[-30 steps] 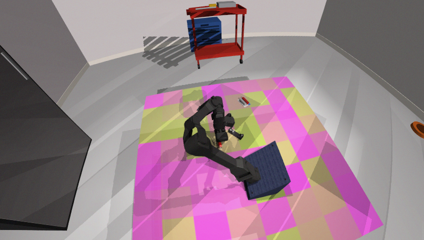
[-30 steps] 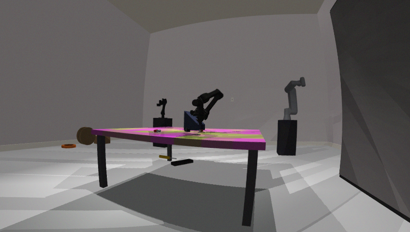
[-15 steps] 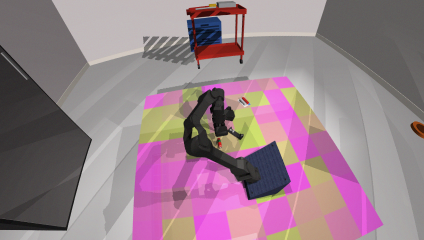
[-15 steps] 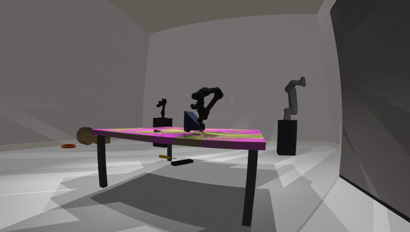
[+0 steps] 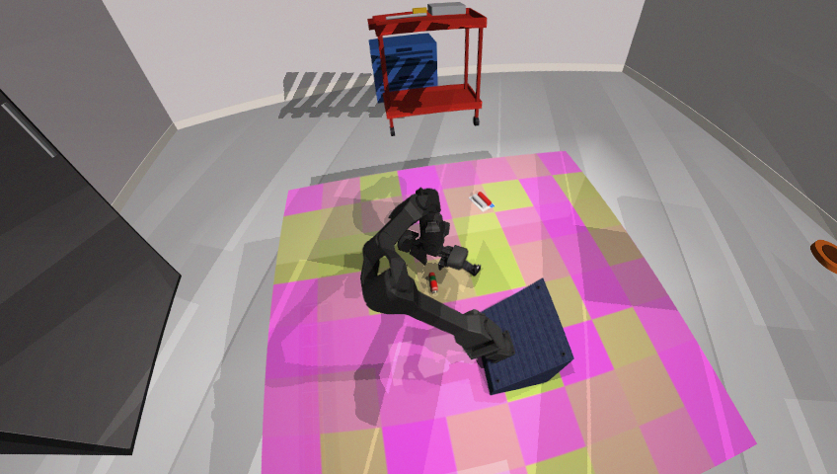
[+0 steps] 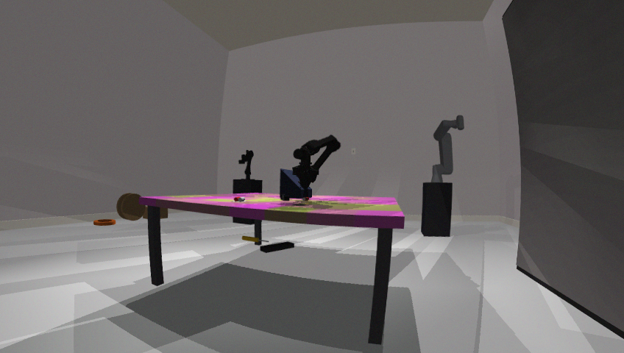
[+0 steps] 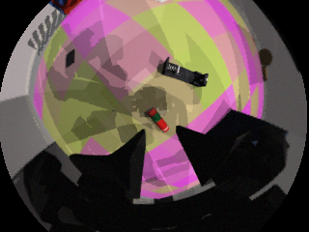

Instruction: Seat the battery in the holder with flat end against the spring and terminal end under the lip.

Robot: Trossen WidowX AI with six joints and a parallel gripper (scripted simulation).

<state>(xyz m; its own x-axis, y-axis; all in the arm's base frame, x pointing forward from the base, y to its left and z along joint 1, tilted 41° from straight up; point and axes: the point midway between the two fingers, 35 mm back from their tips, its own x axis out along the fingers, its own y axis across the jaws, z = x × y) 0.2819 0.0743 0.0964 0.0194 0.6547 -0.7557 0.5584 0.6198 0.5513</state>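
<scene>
Right now my gripper tip is 10 mm past the battery and 70 mm above it. Also, from my gripper tip: dark flat piece: 300 mm ahead, 80 mm to the left, 80 mm below.
</scene>
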